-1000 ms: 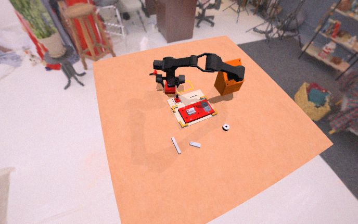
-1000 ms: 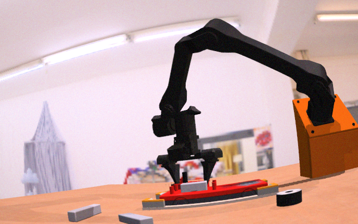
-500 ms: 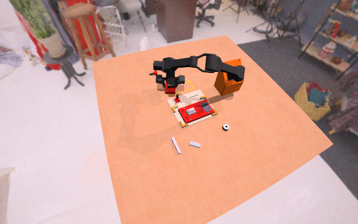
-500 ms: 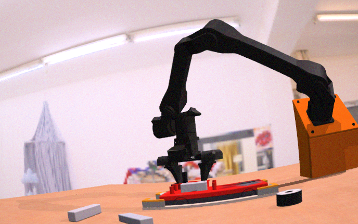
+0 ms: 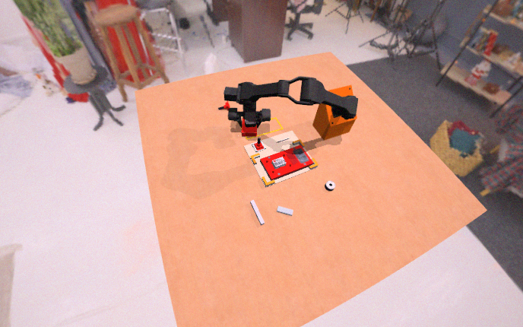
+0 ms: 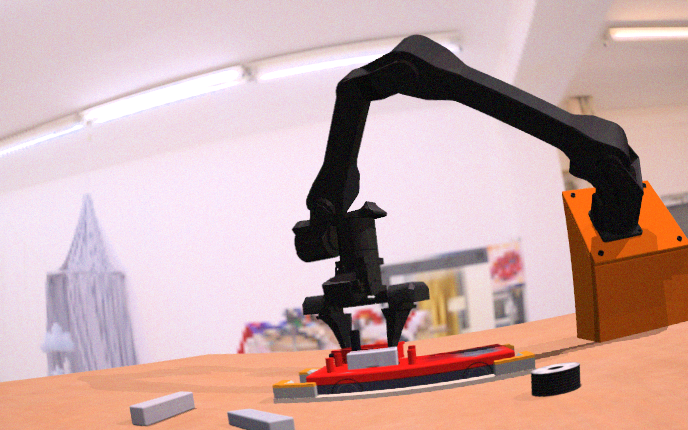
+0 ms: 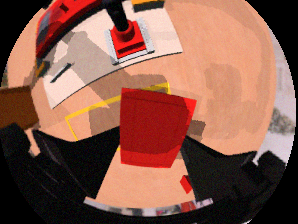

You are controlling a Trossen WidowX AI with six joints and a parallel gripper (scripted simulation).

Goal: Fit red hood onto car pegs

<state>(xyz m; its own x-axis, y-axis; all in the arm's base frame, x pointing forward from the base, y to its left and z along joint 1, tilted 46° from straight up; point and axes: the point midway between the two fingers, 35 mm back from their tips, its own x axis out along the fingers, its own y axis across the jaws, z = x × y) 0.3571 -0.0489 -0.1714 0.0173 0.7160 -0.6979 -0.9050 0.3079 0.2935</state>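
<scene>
The grey engine block lies 250 mm to the left of my gripper tip, 30 mm behind it and 10 mm above it. The rest, counted from my gripper tip: red hood (10 mm above); then black wheel (420 mm to the left, 180 mm behind, 10 mm below).
</scene>
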